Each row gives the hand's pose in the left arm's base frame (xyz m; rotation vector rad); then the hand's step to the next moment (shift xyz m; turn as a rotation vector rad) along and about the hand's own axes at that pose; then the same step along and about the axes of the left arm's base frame.
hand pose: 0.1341 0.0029 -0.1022 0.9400 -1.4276 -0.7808
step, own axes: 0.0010 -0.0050 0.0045 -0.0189 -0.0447 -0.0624
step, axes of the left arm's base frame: -0.0040 -0.0034 -0.0043 0.0661 0.0008 -0.0434
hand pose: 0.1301 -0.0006 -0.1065 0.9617 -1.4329 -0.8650
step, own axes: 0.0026 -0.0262 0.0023 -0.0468 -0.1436 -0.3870
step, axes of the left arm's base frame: -0.0002 -0.0127 -0.0232 0.3980 -0.0070 -0.1188
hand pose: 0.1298 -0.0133 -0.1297 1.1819 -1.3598 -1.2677
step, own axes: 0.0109 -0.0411 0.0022 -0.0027 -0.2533 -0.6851
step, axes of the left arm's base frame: -0.0011 -0.0111 -0.0411 0.6939 -0.0918 -0.2089
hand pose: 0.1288 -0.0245 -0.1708 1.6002 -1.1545 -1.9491
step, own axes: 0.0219 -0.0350 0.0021 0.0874 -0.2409 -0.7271
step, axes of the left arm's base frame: -0.0009 0.0060 -0.0409 0.7044 -0.1788 -0.2573
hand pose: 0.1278 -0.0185 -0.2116 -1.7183 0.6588 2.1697
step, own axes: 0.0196 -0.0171 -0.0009 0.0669 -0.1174 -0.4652
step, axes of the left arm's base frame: 0.0045 0.0131 -0.0220 0.4298 -0.1463 -0.1691
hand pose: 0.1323 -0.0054 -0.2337 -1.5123 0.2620 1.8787
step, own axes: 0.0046 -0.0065 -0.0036 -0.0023 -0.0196 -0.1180
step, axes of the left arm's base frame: 0.0065 0.0046 -0.0036 0.1040 -0.0521 -0.0279
